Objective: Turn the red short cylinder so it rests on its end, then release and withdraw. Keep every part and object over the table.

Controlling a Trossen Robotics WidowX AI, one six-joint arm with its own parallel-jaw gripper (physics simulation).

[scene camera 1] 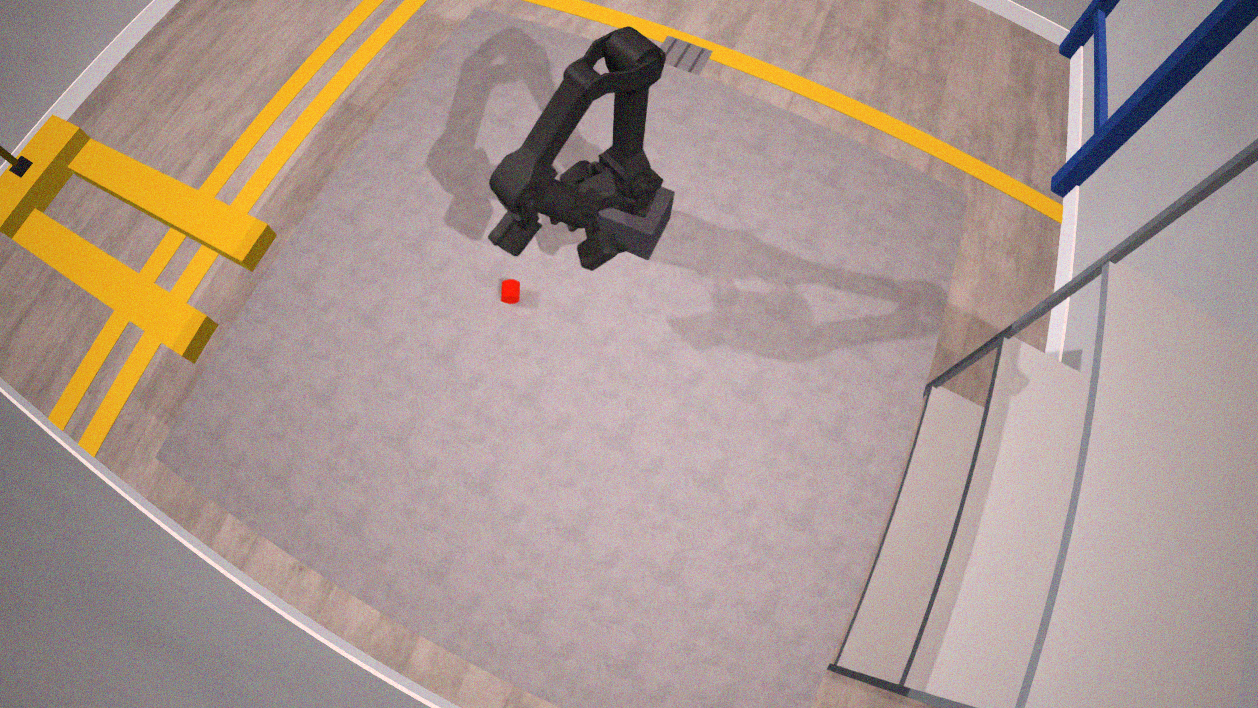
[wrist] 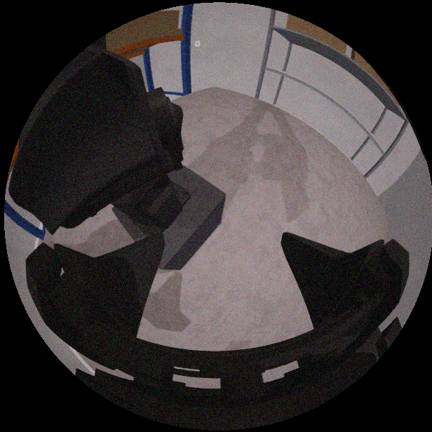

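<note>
The short red cylinder (scene camera 1: 510, 291) is on the grey table top (scene camera 1: 563, 457) (wrist: 250, 285) in the scene view, a little in front of the arm. Its straight sides run up and down in the picture; it is too small to tell surely whether it stands on its end or lies on its side. My gripper (scene camera 1: 549, 255) (wrist: 224, 239) is open, its two dark fingers wide apart with nothing between them. In the scene view it is close to the arm's base, apart from the cylinder, which is below and left of it. The cylinder does not show in the wrist view.
The arm's base block (scene camera 1: 647, 227) (wrist: 200, 225) is beside the fingers. A yellow fork-shaped object (scene camera 1: 167, 198) is past the table's left edge. A grey-framed rack (scene camera 1: 1096, 352) is off the right side, and a blue frame (scene camera 1: 1170, 83) is at the upper right.
</note>
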